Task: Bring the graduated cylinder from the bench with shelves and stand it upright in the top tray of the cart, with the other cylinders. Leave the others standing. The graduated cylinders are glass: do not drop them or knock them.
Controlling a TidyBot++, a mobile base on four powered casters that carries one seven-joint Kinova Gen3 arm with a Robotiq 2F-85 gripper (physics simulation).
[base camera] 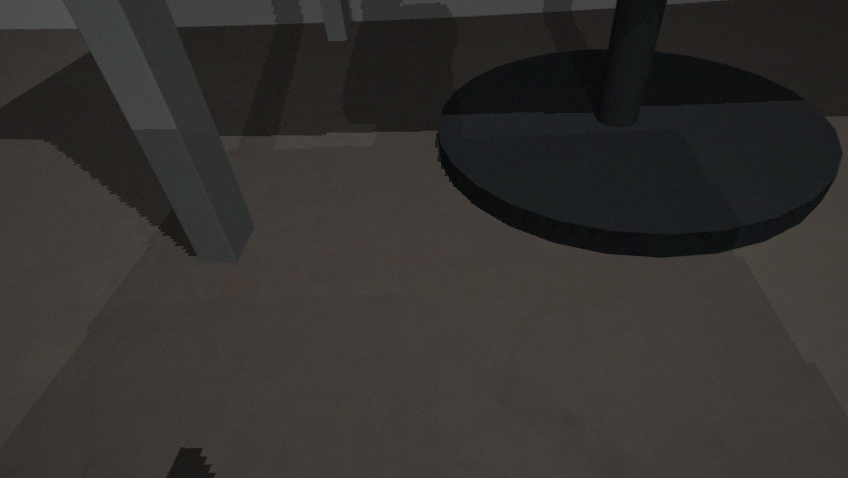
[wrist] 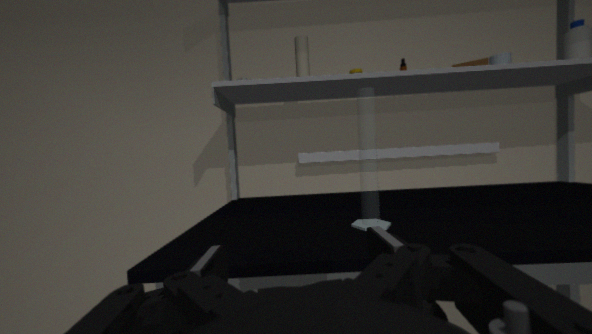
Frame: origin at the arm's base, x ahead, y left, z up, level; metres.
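Where they show: gripper, fingertip midpoint: (wrist: 297, 251).
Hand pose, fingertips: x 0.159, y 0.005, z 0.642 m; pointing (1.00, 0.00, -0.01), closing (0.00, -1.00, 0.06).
Things, the pixels of their top centre, and the offset from my fingertips. "spot": a spot on its surface instead.
- graduated cylinder, middle of its top: (wrist: 365, 89) 0.473 m ahead, 0.191 m right, 0.210 m up
- pale tall cylinder, middle of its top: (wrist: 301, 38) 0.855 m ahead, 0.069 m right, 0.510 m up
- small dark bottle, middle of its top: (wrist: 402, 59) 0.886 m ahead, 0.476 m right, 0.424 m up
- blue-capped bottle, middle of its top: (wrist: 577, 21) 0.842 m ahead, 1.126 m right, 0.510 m up
- bench leg, surface spot: (base camera: 178, 148) spot: 0.324 m ahead, 0.232 m left, 0.901 m down
The graduated cylinder (wrist: 369, 160) is a tall clear glass tube on a pale hexagonal foot. It stands upright on the black top of the bench with shelves (wrist: 300, 215). My gripper (wrist: 297, 251) is open, with nothing between its fingers. It is in front of the bench, and the right fingertip overlaps the near edge of the cylinder's foot in the wrist view; the cylinder appears beyond the fingers, toward the right one. The cart and the other cylinders do not show in these views.
The shelf (wrist: 400, 85) above the bench holds a pale tall cylinder (wrist: 302, 57), a small dark bottle (wrist: 403, 65) and a blue-capped bottle (wrist: 578, 42). In the base view, a bench leg (base camera: 178, 148) stands left and a round black stool base (base camera: 641, 178) right.
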